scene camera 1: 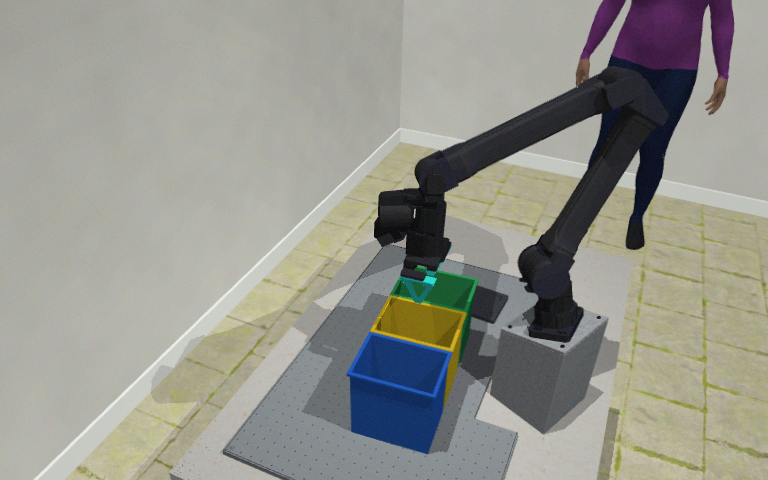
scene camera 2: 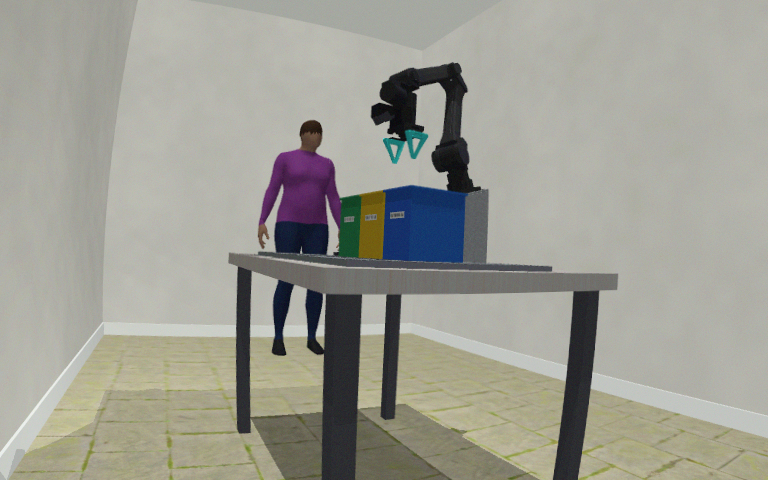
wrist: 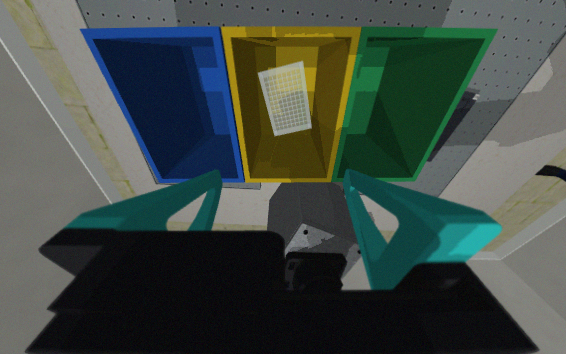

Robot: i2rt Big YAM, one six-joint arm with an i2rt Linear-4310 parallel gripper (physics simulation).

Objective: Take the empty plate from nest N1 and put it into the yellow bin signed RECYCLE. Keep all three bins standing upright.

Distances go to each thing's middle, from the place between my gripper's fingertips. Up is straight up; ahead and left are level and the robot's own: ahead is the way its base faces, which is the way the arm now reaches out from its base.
I see my gripper 10 mm short of the yellow bin (scene camera 1: 430,325), 10 mm to the left of it and 190 mm above it. Round my hand: blue bin (scene camera 1: 397,388) 10 mm behind, 120 mm to the left, 190 mm below; green bin (scene camera 1: 452,291) 30 mm ahead, 140 mm to the right, 190 mm below; gridded plate (wrist: 284,88) 10 mm to the right, 270 mm below.
